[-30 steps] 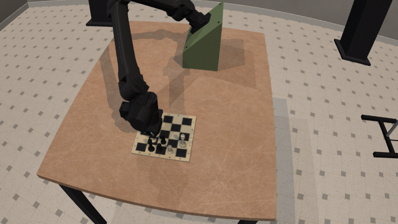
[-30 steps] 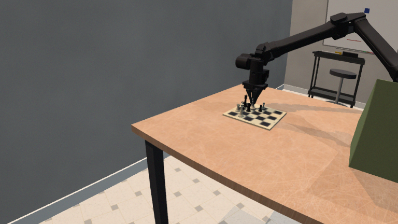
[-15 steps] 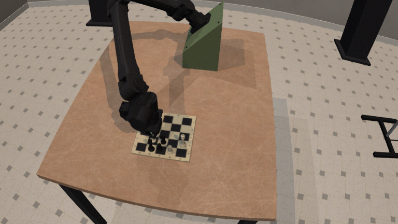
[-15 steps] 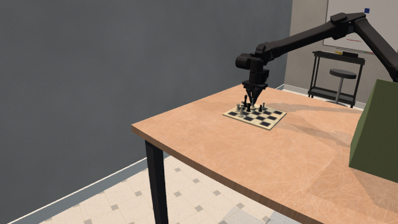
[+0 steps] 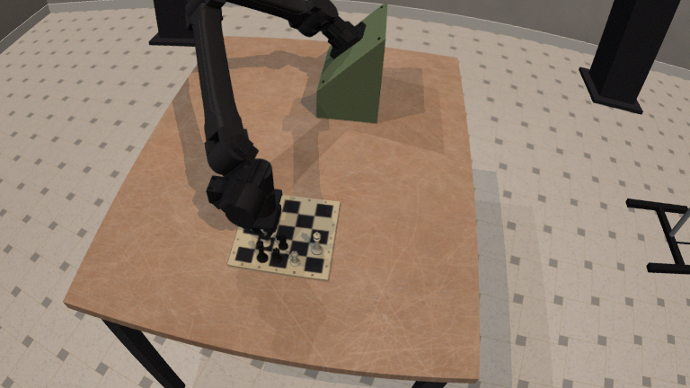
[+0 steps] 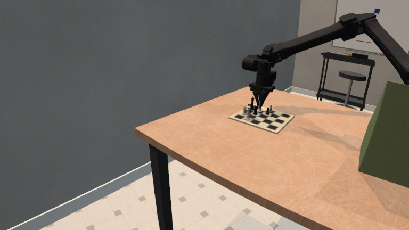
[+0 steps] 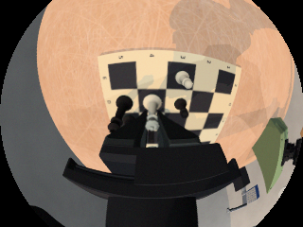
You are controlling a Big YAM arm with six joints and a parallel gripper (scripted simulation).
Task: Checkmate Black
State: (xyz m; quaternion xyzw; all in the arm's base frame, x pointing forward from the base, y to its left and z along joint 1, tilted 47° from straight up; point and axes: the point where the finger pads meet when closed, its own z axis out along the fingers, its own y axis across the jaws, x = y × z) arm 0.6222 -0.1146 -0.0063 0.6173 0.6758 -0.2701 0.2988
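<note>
Now: hand 4 cm short of the black piece. From my hand the other things lie so: tall white piece 1 cm behind, 11 cm to the left; white pawn 4 cm behind, 4 cm to the right, 2 cm below; chessboard 4 cm behind, 3 cm to the left, 4 cm below.
</note>
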